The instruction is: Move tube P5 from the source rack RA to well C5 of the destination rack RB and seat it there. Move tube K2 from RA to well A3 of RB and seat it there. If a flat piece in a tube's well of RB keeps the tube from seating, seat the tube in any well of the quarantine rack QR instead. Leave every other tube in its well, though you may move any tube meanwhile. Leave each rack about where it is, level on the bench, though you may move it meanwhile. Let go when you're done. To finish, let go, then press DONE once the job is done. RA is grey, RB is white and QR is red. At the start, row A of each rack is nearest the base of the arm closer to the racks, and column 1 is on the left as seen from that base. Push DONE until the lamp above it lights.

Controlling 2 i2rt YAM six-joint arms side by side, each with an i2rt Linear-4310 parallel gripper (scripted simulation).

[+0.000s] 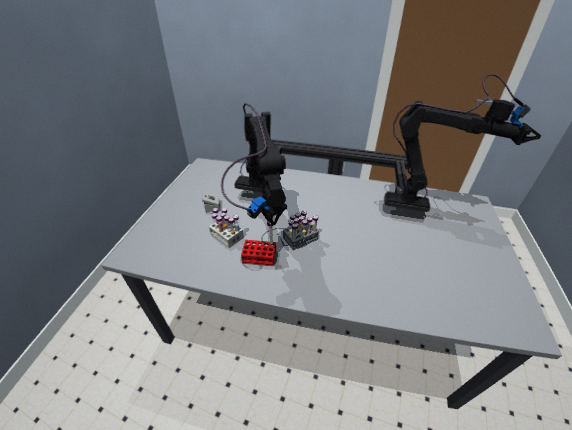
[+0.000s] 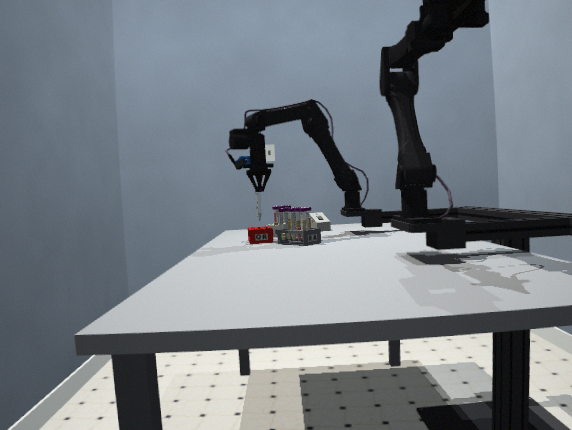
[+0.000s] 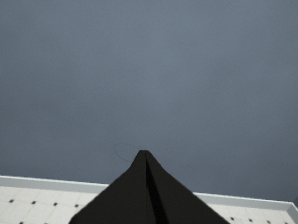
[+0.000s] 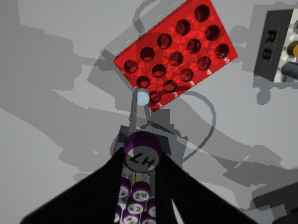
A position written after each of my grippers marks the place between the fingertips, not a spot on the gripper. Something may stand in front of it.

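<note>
My left gripper (image 3: 143, 158) is there for me to see, and so is my right gripper (image 2: 260, 191), which also shows in another picture (image 4: 140, 157). I see a red rack QR (image 1: 264, 252) too, but in image 3 it is out of frame.
</note>
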